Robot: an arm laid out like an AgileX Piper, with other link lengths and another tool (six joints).
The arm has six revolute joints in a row. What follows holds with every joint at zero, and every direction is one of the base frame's. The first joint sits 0.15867 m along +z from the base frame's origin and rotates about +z. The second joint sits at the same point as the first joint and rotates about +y. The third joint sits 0.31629 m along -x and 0.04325 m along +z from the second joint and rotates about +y. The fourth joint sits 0.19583 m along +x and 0.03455 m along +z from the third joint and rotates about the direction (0.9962, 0, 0.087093). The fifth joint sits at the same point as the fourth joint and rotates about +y. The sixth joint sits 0.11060 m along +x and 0.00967 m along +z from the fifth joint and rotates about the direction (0.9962, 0, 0.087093). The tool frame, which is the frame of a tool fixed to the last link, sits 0.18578 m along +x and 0.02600 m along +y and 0.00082 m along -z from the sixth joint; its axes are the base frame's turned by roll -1.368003, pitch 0.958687 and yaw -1.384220 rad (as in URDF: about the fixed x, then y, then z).
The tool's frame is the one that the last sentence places.
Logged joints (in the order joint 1, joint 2, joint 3, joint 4, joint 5, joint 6), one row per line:
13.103, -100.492, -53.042, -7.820, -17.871, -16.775
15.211, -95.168, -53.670, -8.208, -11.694, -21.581
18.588, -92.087, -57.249, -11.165, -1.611, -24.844
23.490, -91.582, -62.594, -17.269, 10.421, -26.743
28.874, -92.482, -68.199, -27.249, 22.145, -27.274
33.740, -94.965, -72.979, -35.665, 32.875, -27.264
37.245, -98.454, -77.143, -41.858, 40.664, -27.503
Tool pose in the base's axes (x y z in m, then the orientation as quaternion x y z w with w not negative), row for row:
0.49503, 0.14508, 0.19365, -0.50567, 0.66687, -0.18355, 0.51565
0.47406, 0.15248, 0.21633, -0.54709, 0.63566, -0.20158, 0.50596
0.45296, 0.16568, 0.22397, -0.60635, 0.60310, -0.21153, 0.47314
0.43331, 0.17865, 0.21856, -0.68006, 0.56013, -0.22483, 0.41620
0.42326, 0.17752, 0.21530, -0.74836, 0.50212, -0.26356, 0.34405
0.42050, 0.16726, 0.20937, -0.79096, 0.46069, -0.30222, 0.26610
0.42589, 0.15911, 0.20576, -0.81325, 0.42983, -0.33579, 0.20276
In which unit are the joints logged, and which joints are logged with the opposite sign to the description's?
The joints are logged in degrees. Opposite sign: joint 2.
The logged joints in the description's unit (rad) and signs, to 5 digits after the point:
0.22869, 1.75392, -0.92576, -0.13648, -0.31191, -0.29278
0.26548, 1.66099, -0.93672, -0.14326, -0.20410, -0.37666
0.32442, 1.60722, -0.99918, -0.19487, -0.02812, -0.43361
0.40998, 1.59841, -1.09247, -0.30140, 0.18188, -0.46675
0.50395, 1.61412, -1.19030, -0.47558, 0.38650, -0.47602
0.58887, 1.65745, -1.27372, -0.62247, 0.57378, -0.47585
0.65005, 1.71835, -1.34640, -0.73056, 0.70972, -0.48002

